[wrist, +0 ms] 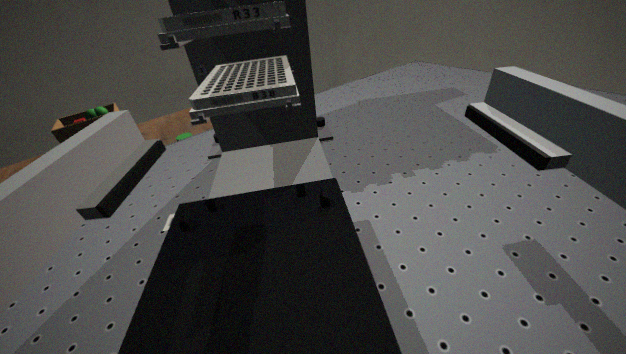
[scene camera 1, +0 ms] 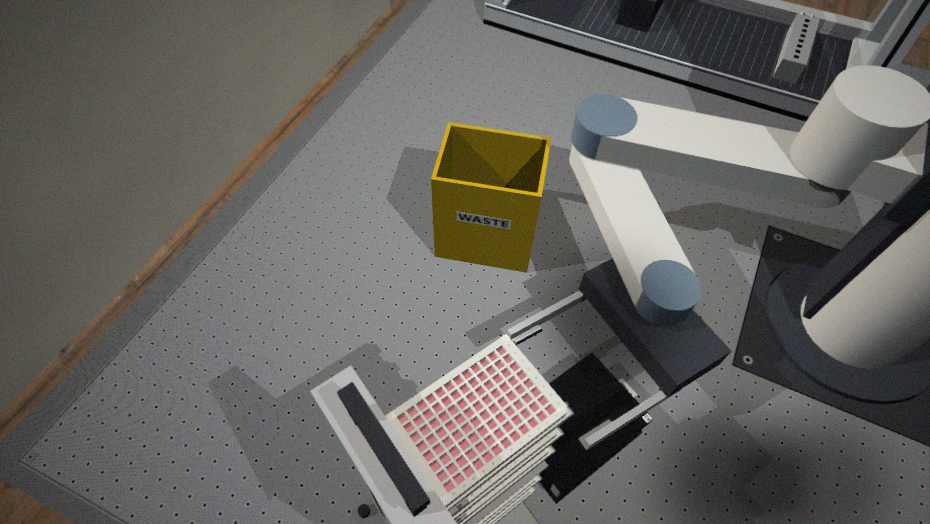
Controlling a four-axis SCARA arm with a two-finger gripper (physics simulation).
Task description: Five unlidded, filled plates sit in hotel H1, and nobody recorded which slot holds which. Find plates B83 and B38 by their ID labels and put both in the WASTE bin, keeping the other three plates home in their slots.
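Seen in the pictures: gripper, fingertip midpoint: [wrist: 311, 109]; arm's base at its link origin: [scene camera 1: 844, 330].
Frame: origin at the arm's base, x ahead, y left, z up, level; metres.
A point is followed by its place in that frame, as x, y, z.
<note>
Hotel H1 [scene camera 1: 335, 390] {0.515, 0.565, 0.444} [wrist: 267, 131] {0.450, 0.577, 0.042} holds stacked plates; the top plate [scene camera 1: 481, 416] {0.417, 0.520, 0.397} has pink-red wells and its label does not show in scene camera 1. In the wrist view a plate labelled R33 [wrist: 225, 18] {0.393, 0.464, 0.183} is seen edge-on at the top. Below it sits another plate [wrist: 245, 82] {0.406, 0.493, 0.134}, whose dim label looks like B38, though its first letter is hard to read. My gripper [scene camera 1: 554, 389] {0.388, 0.368, 0.148} [wrist: 311, 109] {0.388, 0.368, 0.148} is open and empty, just in front of the stack, its fingers wide apart and pointing toward the hotel. The yellow WASTE bin [scene camera 1: 486, 244] {0.565, 0.154, 0.075} stands upright behind the gripper; no plate shows inside it.
A black flat block [scene camera 1: 595, 406] {0.319, 0.332, 0.073} [wrist: 250, 285] {0.334, 0.361, 0.073} lies on the perforated table in front of the hotel, below the gripper. The robot's dark base [scene camera 1: 761, 325] {0.122, 0.059, 0.012} stands at the right. A railed dark tray [scene camera 1: 715, 58] {0.343, -0.495, 0.062} lies at the top right. An open box [wrist: 65, 127] with green and red things shows beyond the table.
</note>
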